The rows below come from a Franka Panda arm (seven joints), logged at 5 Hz.
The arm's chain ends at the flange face. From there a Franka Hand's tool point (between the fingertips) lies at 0.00 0.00 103.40 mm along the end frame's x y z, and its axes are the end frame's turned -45 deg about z.
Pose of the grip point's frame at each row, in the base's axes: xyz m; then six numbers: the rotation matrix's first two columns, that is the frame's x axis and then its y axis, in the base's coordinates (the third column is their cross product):
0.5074, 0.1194, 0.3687, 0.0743, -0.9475, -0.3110, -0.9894, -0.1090, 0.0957
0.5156, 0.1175, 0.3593, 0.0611, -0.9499, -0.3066, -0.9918, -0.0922, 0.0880
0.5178, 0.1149, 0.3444, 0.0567, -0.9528, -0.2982, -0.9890, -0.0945, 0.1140
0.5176, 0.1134, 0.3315, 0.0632, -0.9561, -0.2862, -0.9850, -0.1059, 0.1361
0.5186, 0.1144, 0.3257, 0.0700, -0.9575, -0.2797, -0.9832, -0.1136, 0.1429
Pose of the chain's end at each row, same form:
0.5203, 0.0883, 0.4665, -0.6471, -0.7471, -0.1522, -0.7521, 0.5929, 0.2876
0.5272, 0.0866, 0.4573, -0.6581, -0.7369, -0.1546, -0.7445, 0.6065, 0.2790
0.5319, 0.0851, 0.4424, -0.6592, -0.7406, -0.1302, -0.7394, 0.6069, 0.2915
0.5342, 0.0851, 0.4296, -0.6518, -0.7509, -0.1061, -0.7412, 0.6012, 0.2986
0.5360, 0.0870, 0.4239, -0.6457, -0.7574, -0.0967, -0.7447, 0.5967, 0.2988

